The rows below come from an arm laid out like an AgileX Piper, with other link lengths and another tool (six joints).
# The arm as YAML. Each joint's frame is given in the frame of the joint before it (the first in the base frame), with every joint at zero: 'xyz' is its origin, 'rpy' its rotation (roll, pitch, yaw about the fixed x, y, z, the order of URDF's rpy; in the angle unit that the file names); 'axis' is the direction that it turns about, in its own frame. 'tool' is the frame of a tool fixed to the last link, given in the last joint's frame.
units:
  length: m
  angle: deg
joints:
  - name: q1
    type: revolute
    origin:
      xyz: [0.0, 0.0, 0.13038]
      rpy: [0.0, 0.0, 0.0]
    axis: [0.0, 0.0, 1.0]
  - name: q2
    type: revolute
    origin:
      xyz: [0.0, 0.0, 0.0]
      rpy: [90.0, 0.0, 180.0]
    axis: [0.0, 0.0, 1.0]
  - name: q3
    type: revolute
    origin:
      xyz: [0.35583, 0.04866, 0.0]
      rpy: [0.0, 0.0, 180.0]
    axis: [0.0, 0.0, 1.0]
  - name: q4
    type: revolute
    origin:
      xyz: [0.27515, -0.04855, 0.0]
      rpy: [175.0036, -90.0, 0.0]
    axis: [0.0, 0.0, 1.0]
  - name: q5
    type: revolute
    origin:
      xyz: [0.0, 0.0, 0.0]
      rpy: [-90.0, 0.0, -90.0]
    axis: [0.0, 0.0, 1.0]
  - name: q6
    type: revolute
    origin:
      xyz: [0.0, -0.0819, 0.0]
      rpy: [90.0, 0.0, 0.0]
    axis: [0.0, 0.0, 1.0]
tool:
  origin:
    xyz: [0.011, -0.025, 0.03]
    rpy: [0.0, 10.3, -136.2]
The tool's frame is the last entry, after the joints.
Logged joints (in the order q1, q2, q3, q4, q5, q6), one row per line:
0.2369, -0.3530, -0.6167, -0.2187, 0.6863, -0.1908
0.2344, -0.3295, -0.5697, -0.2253, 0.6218, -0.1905
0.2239, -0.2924, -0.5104, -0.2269, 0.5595, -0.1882
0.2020, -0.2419, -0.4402, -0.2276, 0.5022, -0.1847
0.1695, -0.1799, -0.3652, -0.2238, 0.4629, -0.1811
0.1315, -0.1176, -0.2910, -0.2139, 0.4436, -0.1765
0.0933, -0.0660, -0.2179, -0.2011, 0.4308, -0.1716
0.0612, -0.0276, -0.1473, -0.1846, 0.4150, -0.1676
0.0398, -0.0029, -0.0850, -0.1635, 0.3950, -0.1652
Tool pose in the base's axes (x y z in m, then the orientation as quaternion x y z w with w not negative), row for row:
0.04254, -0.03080, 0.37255, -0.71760, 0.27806, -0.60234, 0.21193
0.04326, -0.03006, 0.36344, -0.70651, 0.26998, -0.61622, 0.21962
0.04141, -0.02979, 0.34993, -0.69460, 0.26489, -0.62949, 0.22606
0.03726, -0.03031, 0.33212, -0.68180, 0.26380, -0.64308, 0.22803
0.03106, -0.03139, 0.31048, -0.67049, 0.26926, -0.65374, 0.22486
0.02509, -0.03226, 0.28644, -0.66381, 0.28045, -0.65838, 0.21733
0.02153, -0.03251, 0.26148, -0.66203, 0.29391, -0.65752, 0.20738
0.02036, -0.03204, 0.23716, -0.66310, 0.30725, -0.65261, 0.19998
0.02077, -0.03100, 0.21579, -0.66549, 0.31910, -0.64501, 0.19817
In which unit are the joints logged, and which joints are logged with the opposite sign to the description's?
The joints are logged in radians. Opposite sign: q2, q6.
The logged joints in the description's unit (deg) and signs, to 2 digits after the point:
13.57, 20.23, -35.33, -12.53, 39.32, 10.93
13.43, 18.88, -32.64, -12.91, 35.63, 10.91
12.83, 16.75, -29.24, -13.00, 32.06, 10.78
11.57, 13.86, -25.22, -13.04, 28.77, 10.58
9.71, 10.31, -20.92, -12.82, 26.52, 10.38
7.53, 6.74, -16.67, -12.26, 25.42, 10.11
5.35, 3.78, -12.48, -11.52, 24.68, 9.83
3.51, 1.58, -8.44, -10.58, 23.78, 9.60
2.28, 0.17, -4.87, -9.37, 22.63, 9.47

